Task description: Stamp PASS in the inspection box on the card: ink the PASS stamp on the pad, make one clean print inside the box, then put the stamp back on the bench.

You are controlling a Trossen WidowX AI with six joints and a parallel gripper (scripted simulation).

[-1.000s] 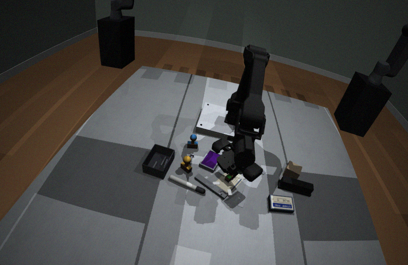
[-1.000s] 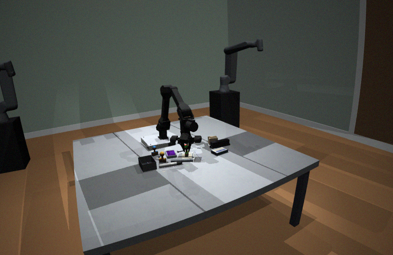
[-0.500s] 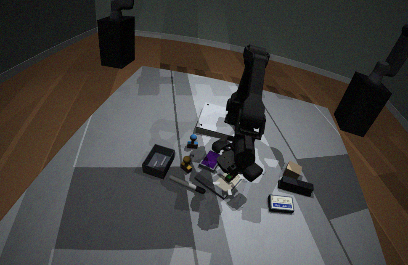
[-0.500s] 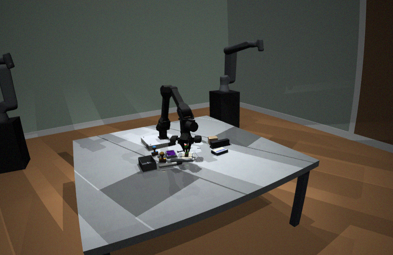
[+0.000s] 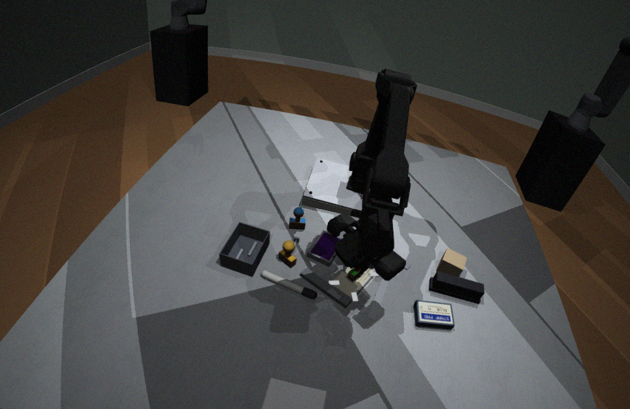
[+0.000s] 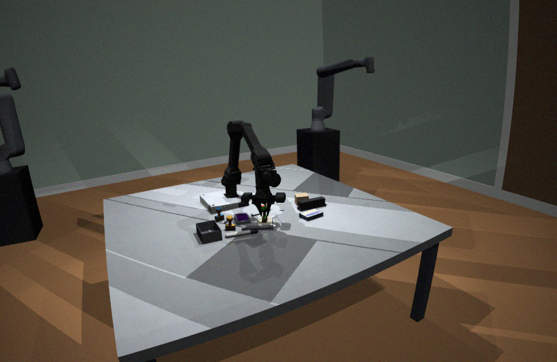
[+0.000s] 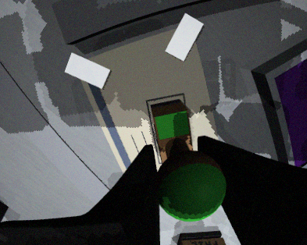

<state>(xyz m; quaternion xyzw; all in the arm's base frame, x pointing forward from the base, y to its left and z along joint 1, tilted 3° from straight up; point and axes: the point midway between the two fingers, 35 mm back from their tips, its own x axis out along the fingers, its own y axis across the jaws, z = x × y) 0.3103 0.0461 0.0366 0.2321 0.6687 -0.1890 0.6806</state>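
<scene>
The cream card is 30 mm below my gripper tip and 10 mm ahead of it. From my gripper tip the other things lie so: grey bar: 60 mm to the right, 60 mm ahead, 20 mm below; then green-topped stamp: right at my gripper tip; then purple ink pad: 80 mm to the right, 60 mm behind, 20 mm below.
</scene>
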